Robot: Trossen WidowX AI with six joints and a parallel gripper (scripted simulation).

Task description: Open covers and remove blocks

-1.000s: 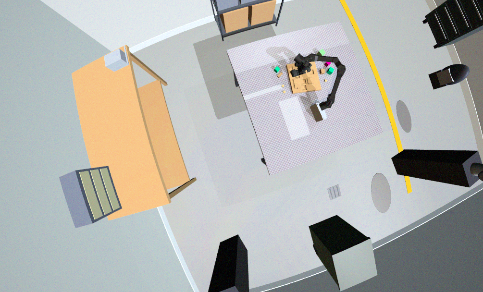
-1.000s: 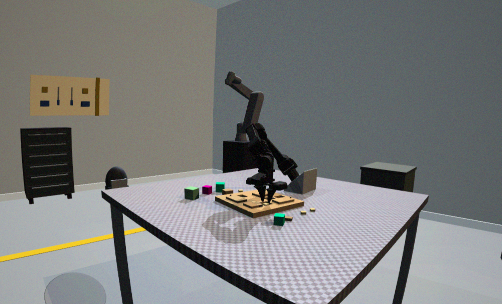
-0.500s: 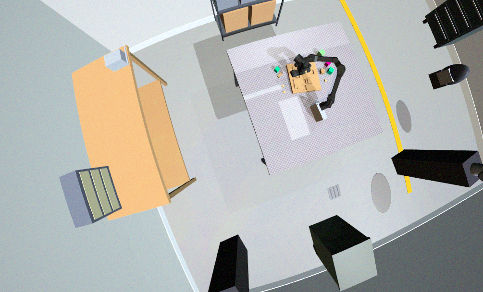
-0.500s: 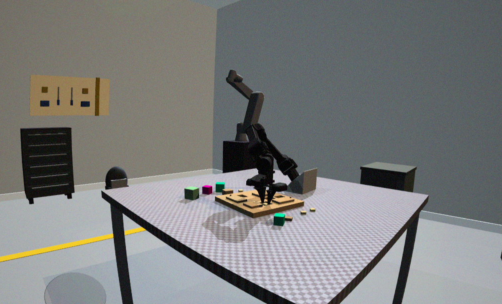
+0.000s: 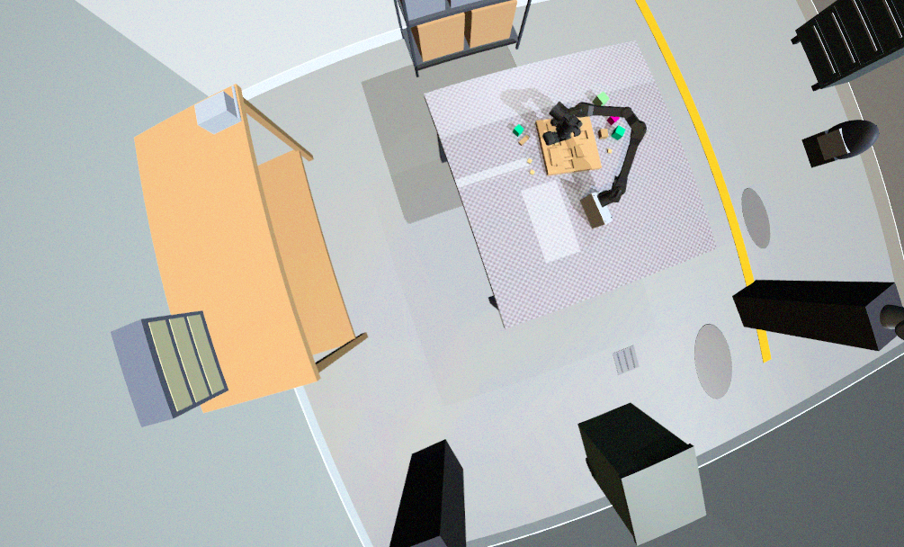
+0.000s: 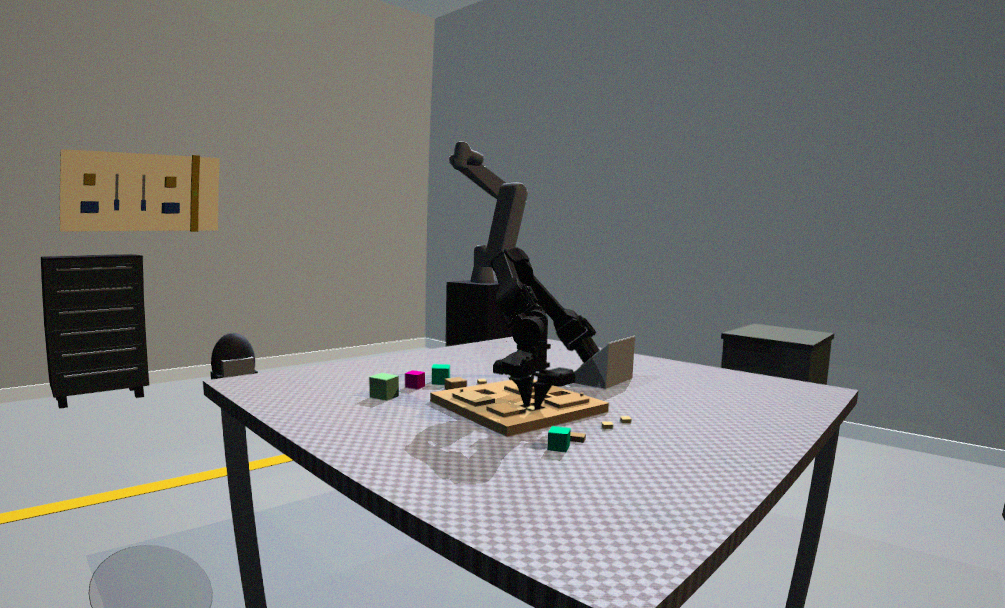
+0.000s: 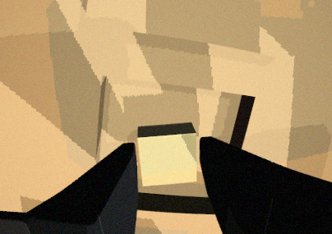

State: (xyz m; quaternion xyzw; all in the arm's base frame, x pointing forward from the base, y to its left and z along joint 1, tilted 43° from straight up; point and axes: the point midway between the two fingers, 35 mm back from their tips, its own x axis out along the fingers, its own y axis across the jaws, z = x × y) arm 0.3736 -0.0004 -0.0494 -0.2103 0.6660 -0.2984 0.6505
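My gripper tip is now 5 cm to the left of the puzzle board and 2 cm past it. Also, from my gripper tip: magenta block (37 cm to the right, 2 cm behind); light green block (35 cm to the right, 10 cm ahead, 1 cm above).
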